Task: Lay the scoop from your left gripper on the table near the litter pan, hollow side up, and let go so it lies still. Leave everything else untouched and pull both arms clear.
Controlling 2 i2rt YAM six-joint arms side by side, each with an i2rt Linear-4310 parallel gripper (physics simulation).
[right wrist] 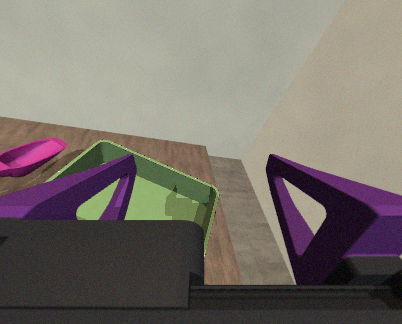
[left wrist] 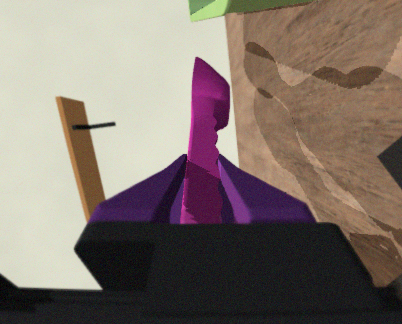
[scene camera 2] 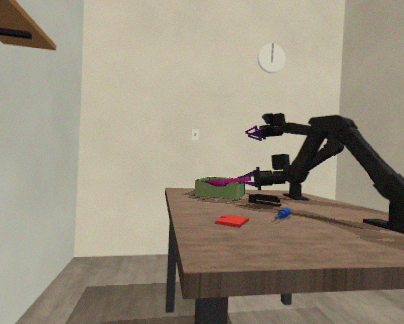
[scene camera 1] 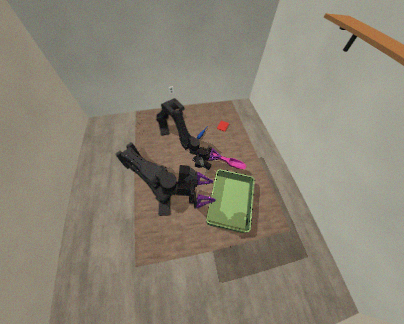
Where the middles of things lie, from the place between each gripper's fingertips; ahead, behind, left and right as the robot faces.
Right now the green litter pan (scene camera 1: 232,210) is 31 cm below my right hand, 14 cm ahead of it and 4 cm to the left of it. The rest, counted from my right hand: pink scoop (left wrist: 202,203) 28 cm to the left, 26 cm below, 18 cm ahead.
Now: the pink scoop 50 mm ahead of my left hand, 30 mm to the right of it and 10 mm below it. Round my left hand: green litter pan 280 mm to the right, 60 mm below, 20 mm ahead.
